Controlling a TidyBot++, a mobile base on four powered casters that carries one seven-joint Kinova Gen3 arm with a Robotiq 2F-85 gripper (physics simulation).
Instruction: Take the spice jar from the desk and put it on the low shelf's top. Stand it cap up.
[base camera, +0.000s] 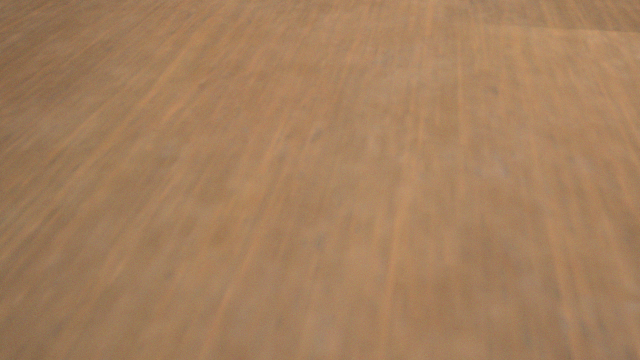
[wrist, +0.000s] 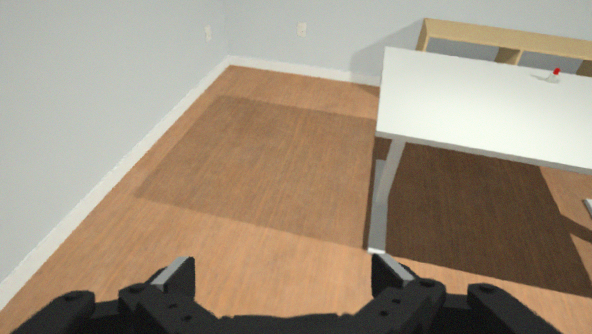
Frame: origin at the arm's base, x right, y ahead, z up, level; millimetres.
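Seen in the pictures: gripper, fingertip midpoint: (wrist: 284, 274).
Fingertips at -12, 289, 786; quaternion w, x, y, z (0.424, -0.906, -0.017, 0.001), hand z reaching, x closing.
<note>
Pixels of each thing's top centre, then the offset from my fingertips to it, as dx, dy, dz. "pt": a spot on its surface instead. Level surfaces: height alone.
- spice jar, top centre: (wrist: 558, 68) +1169, +1215, -403
- white desk, surface height: dz -463
- low wooden shelf, surface height: dz -573
- Wooden floor, surface height: dz -1183
- grey desk leg, surface spot: (wrist: 390, 175) pt +515, +1083, -936
The spice jar (wrist: 554, 77), small and whitish with a red cap, stands upright near the far edge of the white desk (wrist: 480, 105), at the upper right of the wrist view. The low wooden shelf (wrist: 500, 37) stands behind the desk against the back wall, its right part cut off by the view's edge. My gripper (wrist: 284, 274) is open and empty, with its fingers wide apart over the floor in front and to the left of the desk. The jar, the desk and the shelf do not show in the base camera view.
Wooden floor (base camera: 320, 200) (wrist: 270, 165) stretches between the left wall (wrist: 90, 90) and the desk. A grey desk leg (wrist: 390, 175) with a long foot stands under the desk's left end. Shadows lie on the floor beside and under the desk.
</note>
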